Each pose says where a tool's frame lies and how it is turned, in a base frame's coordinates. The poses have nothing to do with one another.
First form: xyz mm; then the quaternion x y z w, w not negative.
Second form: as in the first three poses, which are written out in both.
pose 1, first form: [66.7, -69.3, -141.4, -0.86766, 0.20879, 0.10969, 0.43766]
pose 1, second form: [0.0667, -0.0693, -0.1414, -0.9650, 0.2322, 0.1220, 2.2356]
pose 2, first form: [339.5, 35.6, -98.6, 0.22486, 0.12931, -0.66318, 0.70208]
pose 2, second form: [0.3395, 0.0356, -0.0986, 0.3158, 0.1816, -0.9313, 1.5850]
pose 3, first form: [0.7, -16.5, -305.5, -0.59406, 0.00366, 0.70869, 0.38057]
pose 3, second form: [0.0007, -0.0165, -0.3055, -0.6424, 0.0040, 0.7664, 2.3608]
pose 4, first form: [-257.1, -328.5, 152.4, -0.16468, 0.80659, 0.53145, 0.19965]
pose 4, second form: [-0.2571, -0.3285, 0.1524, -0.1681, 0.8232, 0.5424, 2.7396]
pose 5, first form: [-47.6, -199.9, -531.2, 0.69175, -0.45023, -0.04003, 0.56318]
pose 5, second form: [-0.0476, -0.1999, -0.5312, 0.8371, -0.5449, -0.0484, 1.9451]
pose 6, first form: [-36.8, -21.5, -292.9, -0.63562, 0.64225, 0.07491, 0.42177]
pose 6, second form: [-0.0368, -0.0215, -0.2929, -0.7010, 0.7083, 0.0826, 2.2708]
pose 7, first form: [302.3, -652.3, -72.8, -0.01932, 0.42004, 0.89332, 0.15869]
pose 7, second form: [0.3023, -0.6523, -0.0728, -0.0196, 0.4254, 0.9048, 2.8229]
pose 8, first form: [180.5, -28.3, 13.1, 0.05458, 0.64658, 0.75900, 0.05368]
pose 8, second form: [0.1805, -0.0283, 0.0131, 0.0547, 0.6475, 0.7601, 3.0342]
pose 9, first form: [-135.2, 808.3, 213.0, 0.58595, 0.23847, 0.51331, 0.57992]
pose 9, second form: [-0.1352, 0.8083, 0.2130, 0.7192, 0.2927, 0.6301, 1.9043]
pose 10, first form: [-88.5, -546.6, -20.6, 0.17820, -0.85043, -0.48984, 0.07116]
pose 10, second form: [-0.0885, -0.5466, -0.0206, 0.1787, -0.8526, -0.4911, 2.9992]
